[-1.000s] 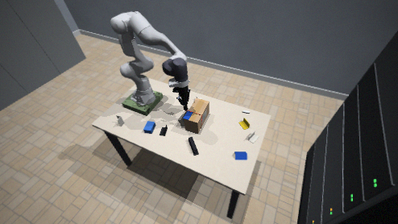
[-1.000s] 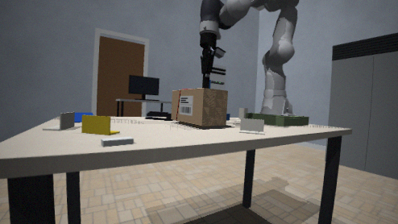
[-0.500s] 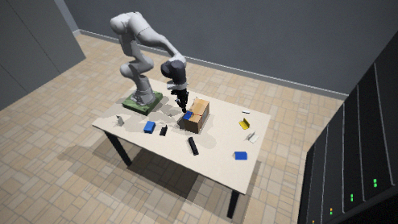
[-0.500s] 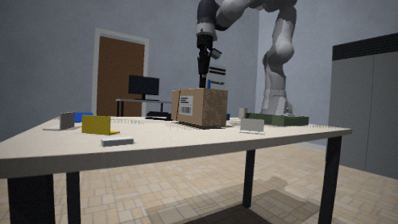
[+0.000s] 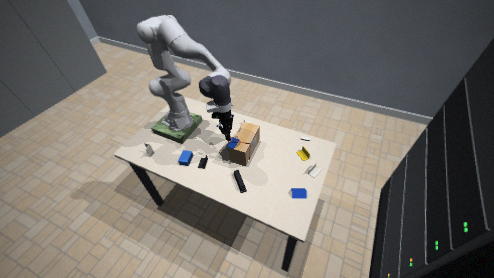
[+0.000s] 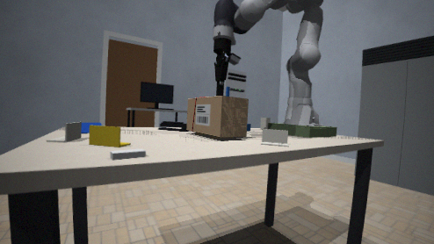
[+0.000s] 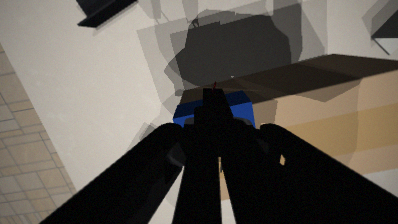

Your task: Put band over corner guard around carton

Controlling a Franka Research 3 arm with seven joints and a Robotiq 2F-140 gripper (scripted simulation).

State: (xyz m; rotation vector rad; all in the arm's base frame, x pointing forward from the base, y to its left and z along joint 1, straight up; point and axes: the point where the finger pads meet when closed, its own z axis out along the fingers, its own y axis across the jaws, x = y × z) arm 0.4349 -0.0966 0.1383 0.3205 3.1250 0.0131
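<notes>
Right now the brown carton is 110 mm below my hand, 80 mm to the left of it and 70 mm ahead of it. From my hand the other things lie so: yellow angle piece 430 mm ahead, 200 mm to the left, 180 mm below; white corner guard 520 mm ahead, 180 mm below, 100 mm to the left.
</notes>
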